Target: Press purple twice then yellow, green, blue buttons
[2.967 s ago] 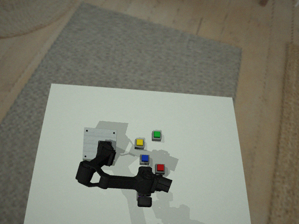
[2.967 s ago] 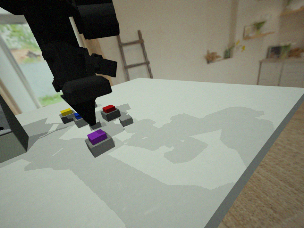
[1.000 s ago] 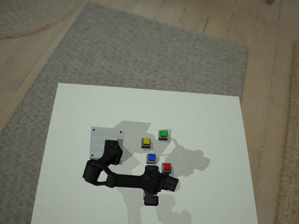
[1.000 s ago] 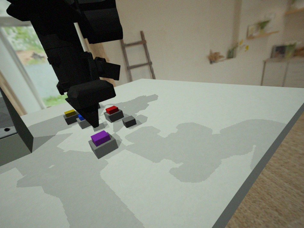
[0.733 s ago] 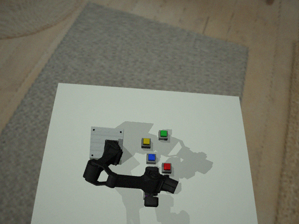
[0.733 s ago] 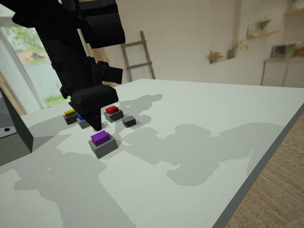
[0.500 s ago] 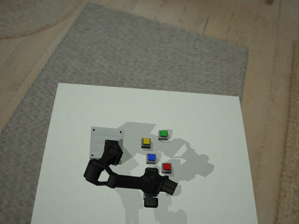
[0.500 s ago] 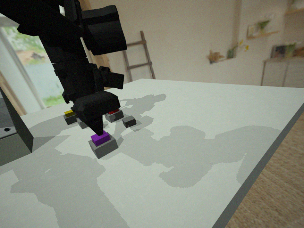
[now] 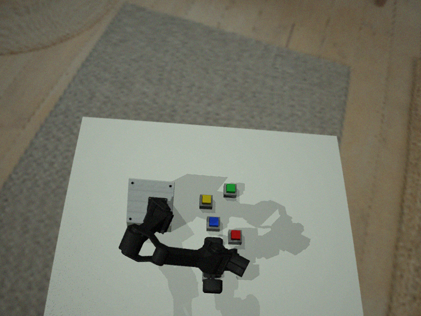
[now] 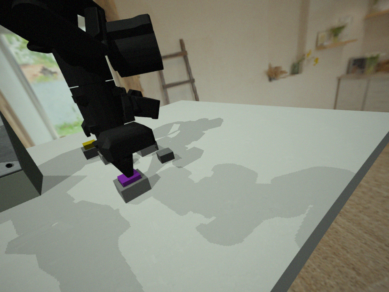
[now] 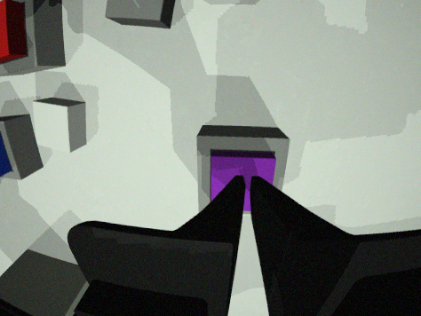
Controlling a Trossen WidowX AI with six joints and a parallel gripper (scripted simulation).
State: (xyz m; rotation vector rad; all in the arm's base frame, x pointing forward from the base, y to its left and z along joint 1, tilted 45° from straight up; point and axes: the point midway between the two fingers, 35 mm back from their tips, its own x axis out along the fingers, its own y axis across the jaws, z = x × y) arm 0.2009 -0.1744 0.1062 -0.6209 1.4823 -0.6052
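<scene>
The purple button is 10 mm below my gripper tip. The rest, counted from my gripper tip: grey block: 100 mm ahead, 60 mm to the left, 20 mm below; then small white block: 20 mm ahead, 130 mm to the left, 20 mm below; then red button: 90 mm ahead, 150 mm to the left.
</scene>
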